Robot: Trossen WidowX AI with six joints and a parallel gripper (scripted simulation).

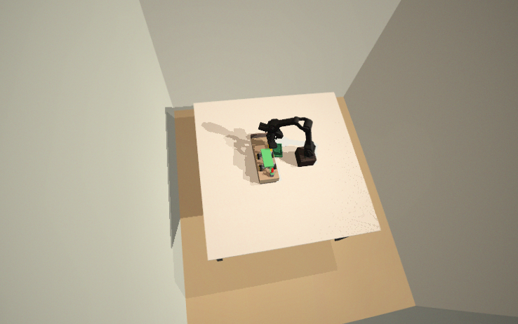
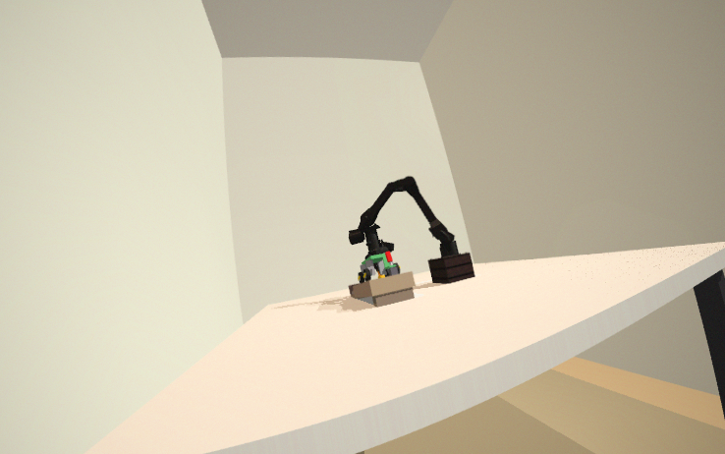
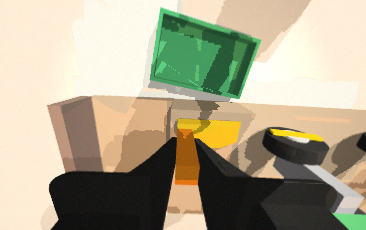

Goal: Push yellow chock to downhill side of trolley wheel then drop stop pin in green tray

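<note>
Right now the red-headed stop pin is 26 cm to the left of my gripper tip and 4 cm above it. Round my gripper tip: raised lip: 7 cm ahead, 11 cm to the right, 6 cm below; green tray: 7 cm behind, 2 cm to the left, 9 cm below; tan ramp: 4 cm ahead, 15 cm to the left, 4 cm below.
</note>
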